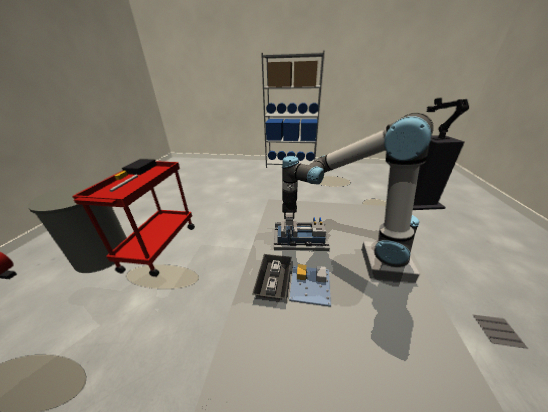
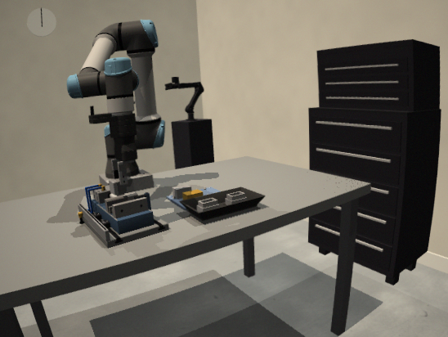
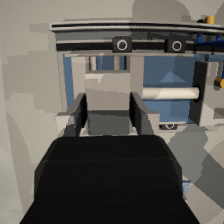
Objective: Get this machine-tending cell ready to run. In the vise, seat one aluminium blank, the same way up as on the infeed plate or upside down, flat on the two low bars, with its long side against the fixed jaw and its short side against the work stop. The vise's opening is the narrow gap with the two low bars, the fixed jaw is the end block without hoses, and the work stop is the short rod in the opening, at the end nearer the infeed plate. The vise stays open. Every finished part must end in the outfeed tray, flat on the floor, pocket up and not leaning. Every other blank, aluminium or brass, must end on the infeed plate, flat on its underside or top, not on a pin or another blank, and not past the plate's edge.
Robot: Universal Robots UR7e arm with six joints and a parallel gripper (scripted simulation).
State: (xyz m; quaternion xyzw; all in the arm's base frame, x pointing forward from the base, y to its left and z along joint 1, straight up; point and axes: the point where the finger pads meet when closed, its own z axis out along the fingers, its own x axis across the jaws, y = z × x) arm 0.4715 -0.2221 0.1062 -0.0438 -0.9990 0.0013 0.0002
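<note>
The vise is 70 mm behind my hand, 10 mm to the left of it and 120 mm below it. Round my hand: brass blank: 30 mm behind, 270 mm to the left, 140 mm below; then aluminium blank: 30 mm below.
</note>
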